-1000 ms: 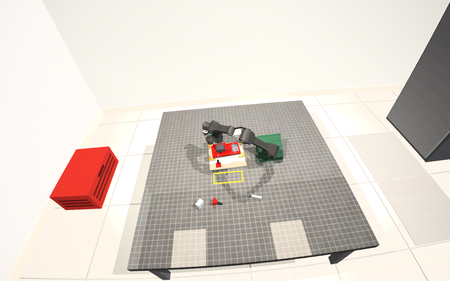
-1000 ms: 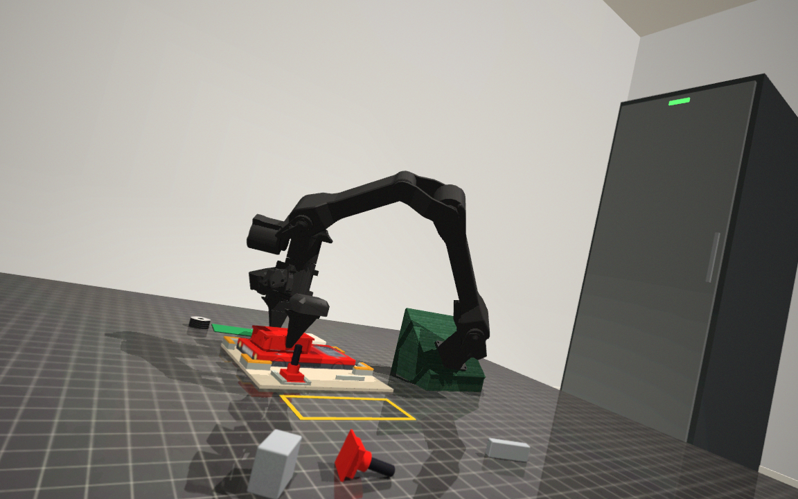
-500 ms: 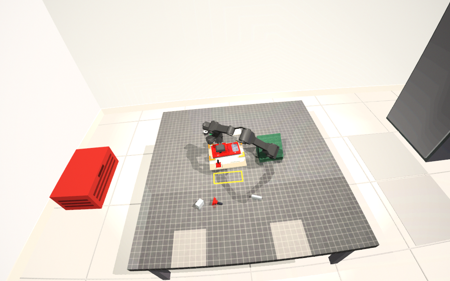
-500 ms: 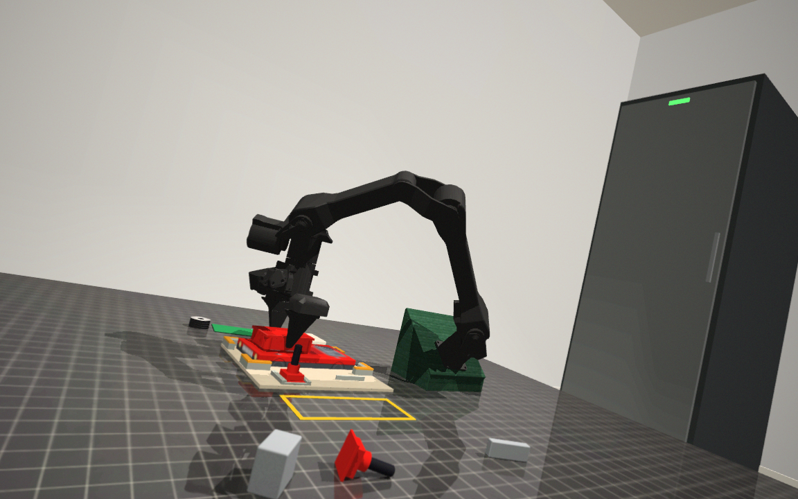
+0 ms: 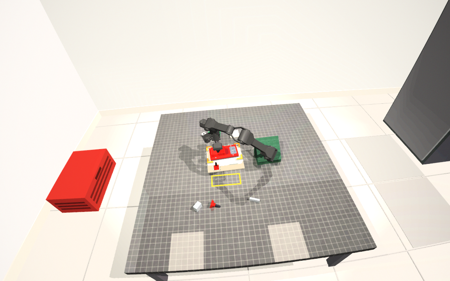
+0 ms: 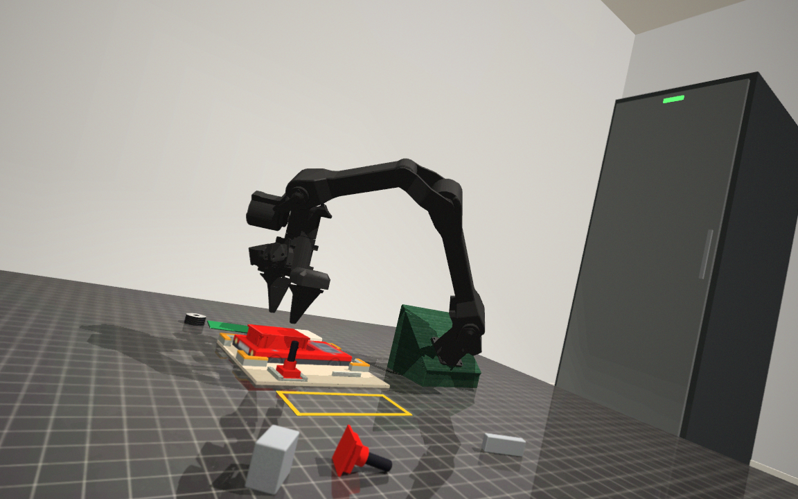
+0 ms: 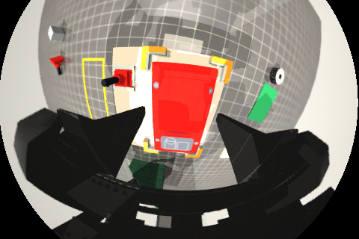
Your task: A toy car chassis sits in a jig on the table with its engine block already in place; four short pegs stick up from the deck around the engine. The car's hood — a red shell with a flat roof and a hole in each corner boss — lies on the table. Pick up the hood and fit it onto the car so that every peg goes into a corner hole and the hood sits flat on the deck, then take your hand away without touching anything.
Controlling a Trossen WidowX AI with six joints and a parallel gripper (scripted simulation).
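My gripper tip is now 30 mm above the red hood. From my gripper tip the other things lie so: green strip: 220 mm to the right, 70 mm below, 20 mm ahead; grey engine block: 50 mm below; cream jig: 60 mm below, 40 mm behind, 20 mm to the left.
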